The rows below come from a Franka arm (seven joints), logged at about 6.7 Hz.
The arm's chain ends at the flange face. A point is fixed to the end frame.
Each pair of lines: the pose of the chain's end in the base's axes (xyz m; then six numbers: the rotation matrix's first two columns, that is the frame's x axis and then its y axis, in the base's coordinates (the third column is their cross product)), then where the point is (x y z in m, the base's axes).
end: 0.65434, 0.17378, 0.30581, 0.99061, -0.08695, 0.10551, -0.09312, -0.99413, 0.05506
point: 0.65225 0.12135 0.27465
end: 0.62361, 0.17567, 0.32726, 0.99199, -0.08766, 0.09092, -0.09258, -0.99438, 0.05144
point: 0.62106 0.12340 0.29588
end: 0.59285, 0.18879, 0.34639, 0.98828, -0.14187, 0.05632, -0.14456, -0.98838, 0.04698
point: 0.58642 0.13703 0.31471
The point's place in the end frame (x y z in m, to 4 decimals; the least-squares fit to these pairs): -0.0008 0.0506 0.0341
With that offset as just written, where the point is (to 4 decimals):
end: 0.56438, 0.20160, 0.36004, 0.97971, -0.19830, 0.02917, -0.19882, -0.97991, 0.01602
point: 0.5544 0.1514 0.3267
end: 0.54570, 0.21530, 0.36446, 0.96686, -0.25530, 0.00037, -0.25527, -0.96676, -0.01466
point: 0.5321 0.1671 0.3296
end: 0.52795, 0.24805, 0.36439, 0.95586, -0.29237, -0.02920, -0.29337, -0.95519, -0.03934
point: 0.5118 0.2015 0.3284
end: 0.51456, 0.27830, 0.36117, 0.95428, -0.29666, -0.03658, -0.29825, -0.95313, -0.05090
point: 0.4980 0.2323 0.3246
